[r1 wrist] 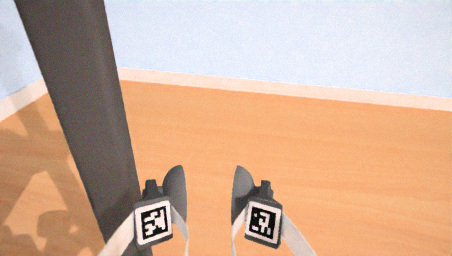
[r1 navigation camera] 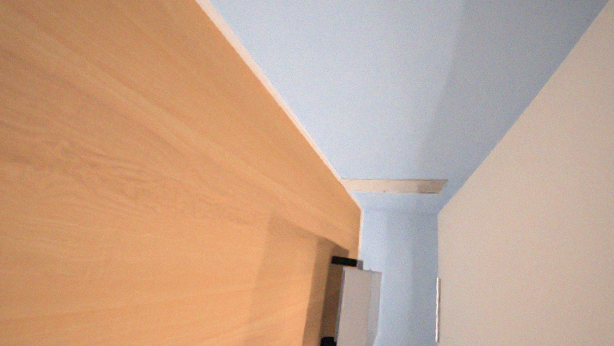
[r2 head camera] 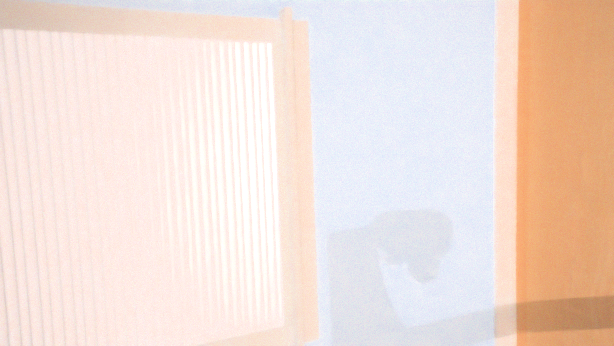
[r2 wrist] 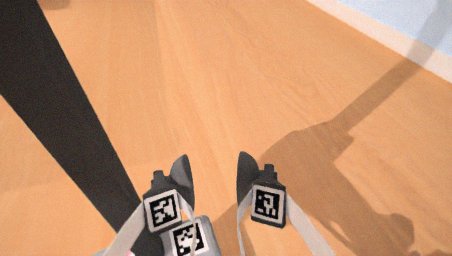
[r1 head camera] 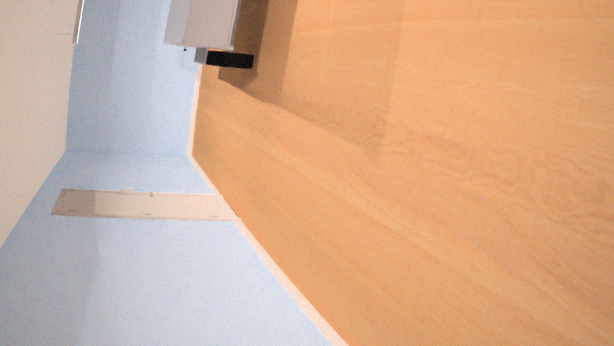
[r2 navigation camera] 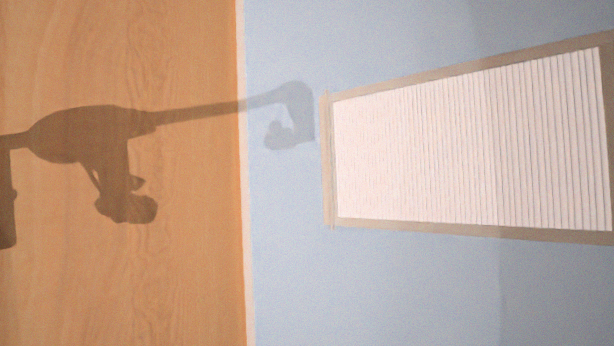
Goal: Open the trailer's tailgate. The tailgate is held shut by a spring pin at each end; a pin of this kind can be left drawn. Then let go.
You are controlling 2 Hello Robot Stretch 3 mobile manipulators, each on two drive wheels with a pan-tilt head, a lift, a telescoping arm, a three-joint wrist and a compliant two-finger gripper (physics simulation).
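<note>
A pale grey box-shaped body (r1 head camera: 209, 22) (r1 navigation camera: 356, 305) with black blocks at its underside stands near the far wall in the r1 head and r1 navigation views. It is cut by the frame edge, and I cannot tell whether it is the trailer. No tailgate or spring pin can be made out. The r1 gripper (r1 wrist: 209, 175) is open and empty above the wooden floor in the r1 wrist view. The r2 gripper (r2 wrist: 215, 162) is open and empty above the floor in the r2 wrist view. Neither touches anything.
A dark mast (r1 wrist: 82, 100) (r2 wrist: 55, 100) rises at the left of each wrist view. A pale door-like panel (r1 head camera: 160, 205) (r1 navigation camera: 395, 186) is on the blue wall. A framed, ribbed white panel (r2 head camera: 150, 175) (r2 navigation camera: 465, 145) is on a wall by r2. Robot-shaped shadows fall on floor and wall.
</note>
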